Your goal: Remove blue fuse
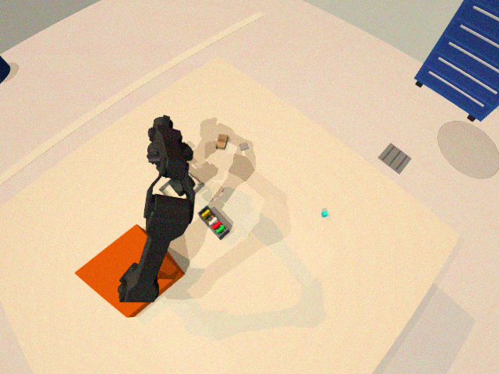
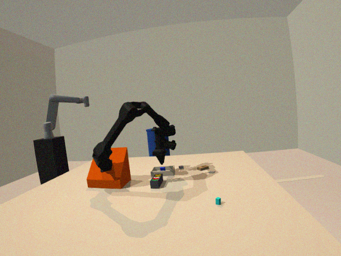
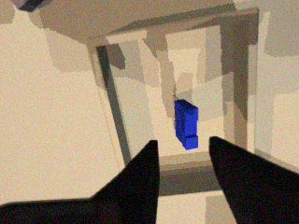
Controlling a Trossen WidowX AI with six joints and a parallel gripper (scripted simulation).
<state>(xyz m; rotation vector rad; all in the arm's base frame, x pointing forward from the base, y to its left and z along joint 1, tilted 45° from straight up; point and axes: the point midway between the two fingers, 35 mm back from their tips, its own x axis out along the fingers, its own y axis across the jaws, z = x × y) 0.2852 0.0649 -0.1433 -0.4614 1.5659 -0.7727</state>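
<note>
Right now the blue fuse is 30 mm below my gripper tip. Also, from my gripper tip: brown block (240 mm ahead, 50 mm below, 20 mm to the left); then teal cube (450 mm to the right, 230 mm ahead, 50 mm below); then grey piece (280 mm ahead, 60 mm to the right, 60 mm below).
</note>
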